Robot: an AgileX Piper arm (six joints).
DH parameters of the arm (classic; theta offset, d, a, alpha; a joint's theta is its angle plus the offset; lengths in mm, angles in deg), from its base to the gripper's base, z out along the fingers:
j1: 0 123 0 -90
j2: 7.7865 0 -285.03 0
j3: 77.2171 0 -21.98 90
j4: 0 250.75 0 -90
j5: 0 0 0 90
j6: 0 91 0 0
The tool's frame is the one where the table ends.
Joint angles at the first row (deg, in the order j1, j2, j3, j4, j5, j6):
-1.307, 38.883, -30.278, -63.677, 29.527, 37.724
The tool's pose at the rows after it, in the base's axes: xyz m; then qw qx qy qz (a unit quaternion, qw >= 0):
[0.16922 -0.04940 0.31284 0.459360 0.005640 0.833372 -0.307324]
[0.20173 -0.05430 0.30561 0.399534 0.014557 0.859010 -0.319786]
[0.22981 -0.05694 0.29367 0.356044 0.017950 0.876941 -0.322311]
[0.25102 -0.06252 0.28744 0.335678 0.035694 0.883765 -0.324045]
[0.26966 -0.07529 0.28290 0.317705 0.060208 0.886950 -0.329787]
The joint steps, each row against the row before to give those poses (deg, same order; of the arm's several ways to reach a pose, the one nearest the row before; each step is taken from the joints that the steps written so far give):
-0.021, 11.271, -6.154, 1.812, 4.983, -0.002
0.001, 9.631, -4.774, 0.758, 4.004, 0.003
-0.100, 7.953, -3.604, 0.694, 1.802, 0.417
-0.936, 5.668, -3.425, -0.011, 0.870, 1.712
-2.420, 5.082, -3.699, 0.104, 0.466, 0.913

